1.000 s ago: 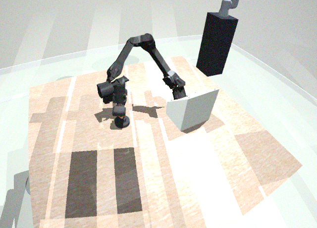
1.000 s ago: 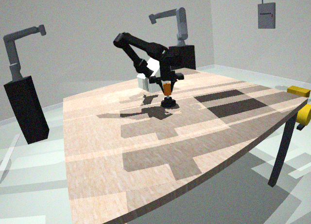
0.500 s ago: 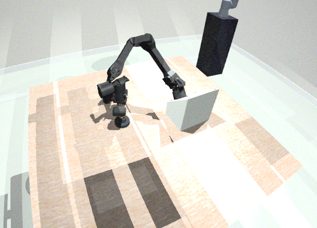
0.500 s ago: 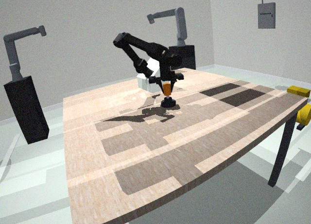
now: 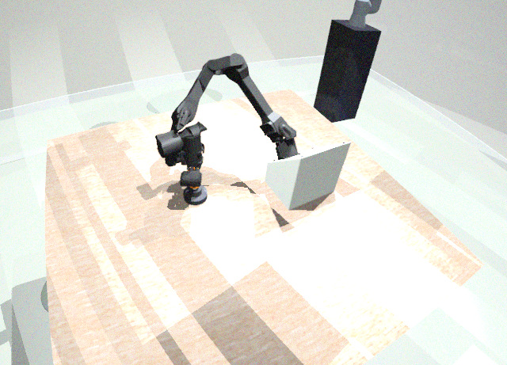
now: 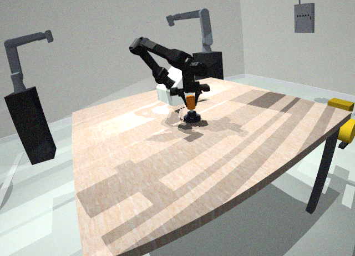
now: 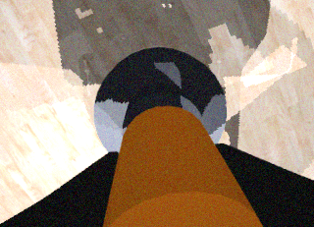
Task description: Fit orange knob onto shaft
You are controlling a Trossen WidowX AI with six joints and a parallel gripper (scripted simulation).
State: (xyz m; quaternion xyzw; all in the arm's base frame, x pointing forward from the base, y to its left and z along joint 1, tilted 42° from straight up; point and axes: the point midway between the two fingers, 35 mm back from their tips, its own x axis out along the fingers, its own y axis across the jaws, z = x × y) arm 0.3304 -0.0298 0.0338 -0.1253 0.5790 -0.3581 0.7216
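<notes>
My gripper tip is 30 mm below the orange knob. From my gripper tip the other things lie so: round pedestal: 40 mm below.
</notes>
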